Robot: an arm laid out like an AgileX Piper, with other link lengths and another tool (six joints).
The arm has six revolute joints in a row. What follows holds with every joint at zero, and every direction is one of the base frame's.
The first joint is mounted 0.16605 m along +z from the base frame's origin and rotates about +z.
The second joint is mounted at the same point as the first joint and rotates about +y.
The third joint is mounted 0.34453 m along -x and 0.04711 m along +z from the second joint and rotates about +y.
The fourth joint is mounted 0.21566 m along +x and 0.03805 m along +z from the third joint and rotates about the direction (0.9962, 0, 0.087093).
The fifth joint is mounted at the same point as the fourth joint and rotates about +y.
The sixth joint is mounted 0.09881 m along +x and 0.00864 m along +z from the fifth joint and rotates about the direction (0.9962, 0, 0.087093).
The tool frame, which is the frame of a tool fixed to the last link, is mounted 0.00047 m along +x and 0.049 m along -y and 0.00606 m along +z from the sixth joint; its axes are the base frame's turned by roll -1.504, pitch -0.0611 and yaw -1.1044 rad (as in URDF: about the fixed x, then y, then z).
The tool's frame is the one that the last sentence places.
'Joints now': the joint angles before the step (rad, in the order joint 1, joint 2, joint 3, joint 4, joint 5, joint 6). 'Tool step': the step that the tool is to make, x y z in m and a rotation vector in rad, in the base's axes. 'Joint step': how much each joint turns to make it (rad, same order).
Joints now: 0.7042 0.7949 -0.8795 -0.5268 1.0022 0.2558
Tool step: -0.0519 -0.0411 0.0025 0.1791 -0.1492 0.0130
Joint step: 0.0001 -0.2286 0.0021 0.0415 -0.0033 0.0006
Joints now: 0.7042 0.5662 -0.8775 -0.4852 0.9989 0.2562
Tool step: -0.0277 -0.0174 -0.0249 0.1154 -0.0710 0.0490
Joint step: -0.0002 -0.1579 0.0838 0.0588 -0.0609 0.0000
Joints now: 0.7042 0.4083 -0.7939 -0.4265 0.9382 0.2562
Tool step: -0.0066 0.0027 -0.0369 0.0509 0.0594 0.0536
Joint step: 0.0001 -0.0712 0.1161 0.0939 -0.0356 -0.0018
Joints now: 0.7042 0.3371 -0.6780 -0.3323 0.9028 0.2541
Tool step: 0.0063 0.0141 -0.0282 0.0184 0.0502 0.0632
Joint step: 0.0001 -0.0028 0.1149 0.0797 -0.0942 -0.0204
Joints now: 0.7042 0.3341 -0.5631 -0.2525 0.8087 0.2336
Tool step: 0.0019 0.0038 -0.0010 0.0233 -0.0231 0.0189
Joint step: -0.0001 0.0000 0.0173 0.0130 -0.0527 -0.0064
